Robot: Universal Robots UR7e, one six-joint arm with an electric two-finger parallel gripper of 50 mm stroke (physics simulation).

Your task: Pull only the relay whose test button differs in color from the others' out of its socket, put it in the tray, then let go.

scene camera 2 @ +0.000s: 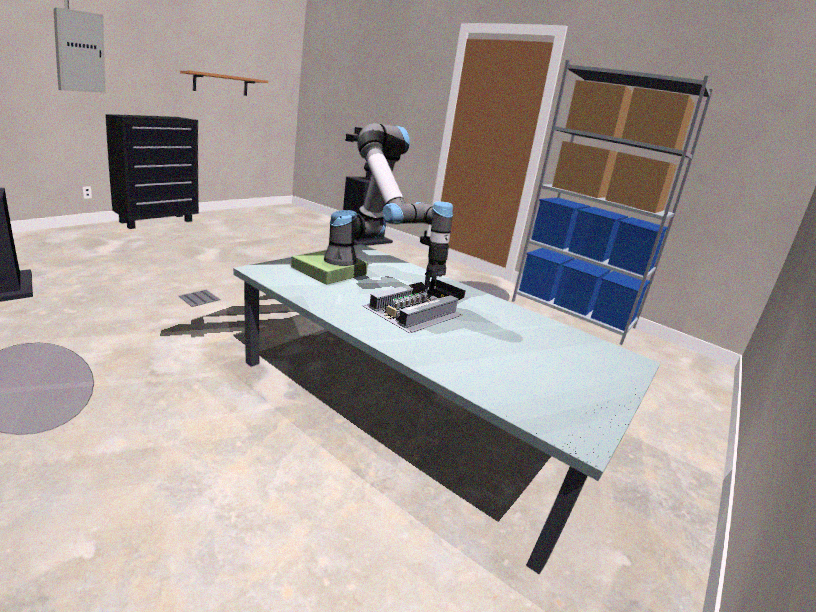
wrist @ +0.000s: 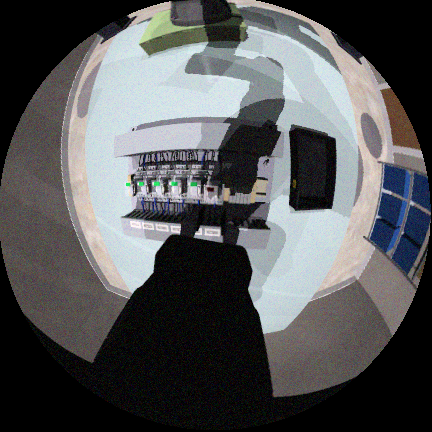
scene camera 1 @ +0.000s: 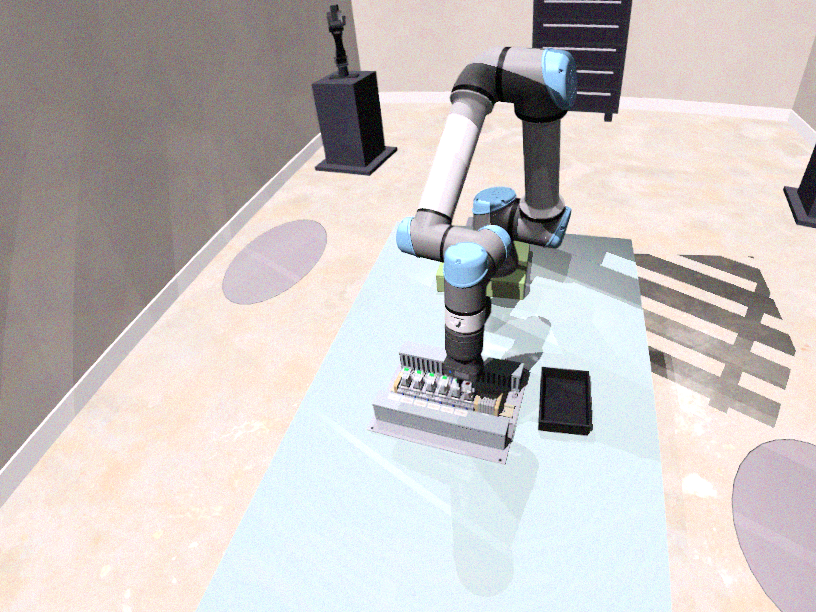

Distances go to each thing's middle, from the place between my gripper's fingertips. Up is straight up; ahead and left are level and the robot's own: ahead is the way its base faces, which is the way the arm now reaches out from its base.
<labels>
I see my gripper 20 mm past the grey panel (scene camera 1: pixel 429 439), 50 mm to the left of it and 100 mm above it.
</labels>
